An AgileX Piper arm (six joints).
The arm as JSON. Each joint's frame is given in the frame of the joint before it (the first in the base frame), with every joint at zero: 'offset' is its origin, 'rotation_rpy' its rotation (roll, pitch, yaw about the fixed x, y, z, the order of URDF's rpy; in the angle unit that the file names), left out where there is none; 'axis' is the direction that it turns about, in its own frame. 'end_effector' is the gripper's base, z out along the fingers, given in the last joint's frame.
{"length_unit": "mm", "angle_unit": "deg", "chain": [
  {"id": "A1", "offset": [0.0, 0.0, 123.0], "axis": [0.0, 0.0, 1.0]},
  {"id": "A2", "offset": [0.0, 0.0, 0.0], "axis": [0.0, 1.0, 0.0]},
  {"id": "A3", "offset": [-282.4, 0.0, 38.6], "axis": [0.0, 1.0, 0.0]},
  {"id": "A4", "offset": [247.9, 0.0, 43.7], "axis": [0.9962, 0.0, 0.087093]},
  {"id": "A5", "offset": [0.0, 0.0, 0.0], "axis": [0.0, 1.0, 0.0]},
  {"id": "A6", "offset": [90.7, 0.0, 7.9], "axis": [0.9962, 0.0, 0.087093]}
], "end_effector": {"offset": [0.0, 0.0, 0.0], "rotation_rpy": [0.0, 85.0, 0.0]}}
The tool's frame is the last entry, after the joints.
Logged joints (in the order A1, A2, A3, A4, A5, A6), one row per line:
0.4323, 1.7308, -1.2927, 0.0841, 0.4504, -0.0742
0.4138, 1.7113, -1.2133, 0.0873, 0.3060, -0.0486
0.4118, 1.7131, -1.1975, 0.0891, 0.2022, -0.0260
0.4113, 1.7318, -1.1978, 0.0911, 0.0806, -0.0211
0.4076, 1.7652, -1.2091, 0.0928, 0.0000, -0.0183
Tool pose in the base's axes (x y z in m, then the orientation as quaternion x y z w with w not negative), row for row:
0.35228, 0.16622, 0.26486, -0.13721, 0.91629, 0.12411, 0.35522
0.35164, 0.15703, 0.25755, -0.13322, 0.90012, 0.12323, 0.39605
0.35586, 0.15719, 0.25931, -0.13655, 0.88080, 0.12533, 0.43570
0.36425, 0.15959, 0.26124, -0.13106, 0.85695, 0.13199, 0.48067
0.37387, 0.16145, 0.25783, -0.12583, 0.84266, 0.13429, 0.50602
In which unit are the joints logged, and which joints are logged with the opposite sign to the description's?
The joints are logged in radians. Opposite sign: A6.
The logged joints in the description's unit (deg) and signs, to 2 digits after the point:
24.77, 99.17, -74.07, 4.82, 25.81, 4.25
23.71, 98.05, -69.52, 5.00, 17.53, 2.78
23.59, 98.15, -68.61, 5.11, 11.59, 1.49
23.57, 99.22, -68.63, 5.22, 4.62, 1.21
23.35, 101.14, -69.28, 5.32, 0.00, 1.05

